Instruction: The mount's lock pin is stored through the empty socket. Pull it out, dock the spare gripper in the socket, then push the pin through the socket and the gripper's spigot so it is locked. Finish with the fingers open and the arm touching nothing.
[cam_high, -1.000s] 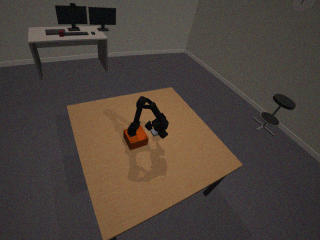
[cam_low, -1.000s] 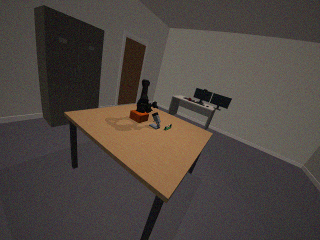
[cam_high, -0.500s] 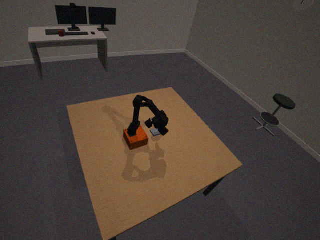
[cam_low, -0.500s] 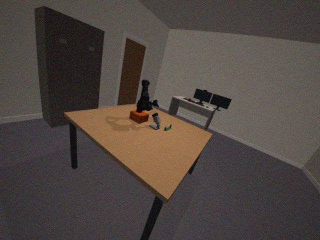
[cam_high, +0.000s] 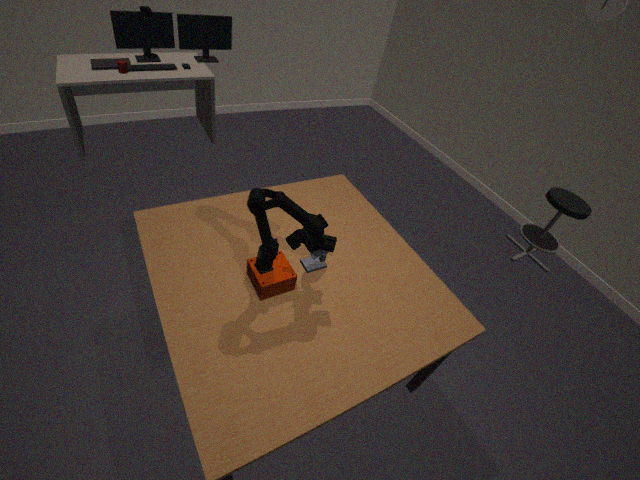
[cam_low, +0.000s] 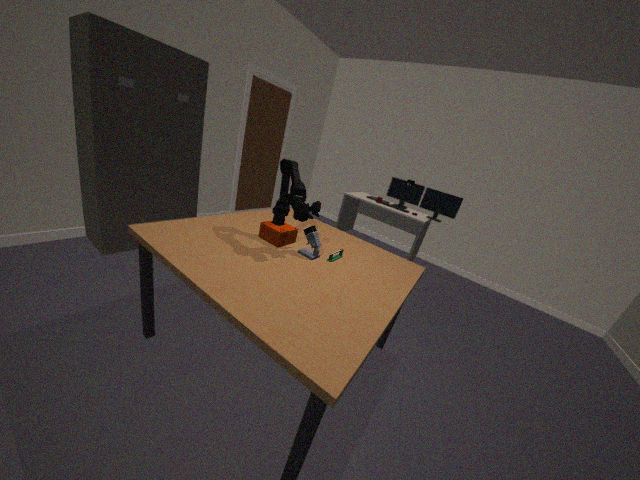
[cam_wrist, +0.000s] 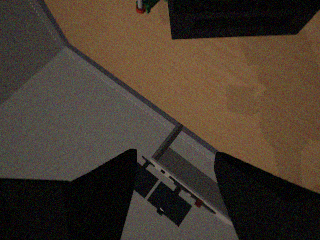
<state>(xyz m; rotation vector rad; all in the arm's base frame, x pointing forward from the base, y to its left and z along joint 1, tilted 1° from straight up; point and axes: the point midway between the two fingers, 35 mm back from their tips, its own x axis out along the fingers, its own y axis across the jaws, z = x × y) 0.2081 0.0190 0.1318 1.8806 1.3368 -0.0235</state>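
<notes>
The green holder is 170 mm ahead of my gripper tip, 40 mm to the left of it and 190 mm below it. The rest, counted from my gripper tip: spare gripper 40 mm ahead, 70 mm to the right, 90 mm below; grey mount 60 mm ahead, 70 mm to the right, 160 mm below.
</notes>
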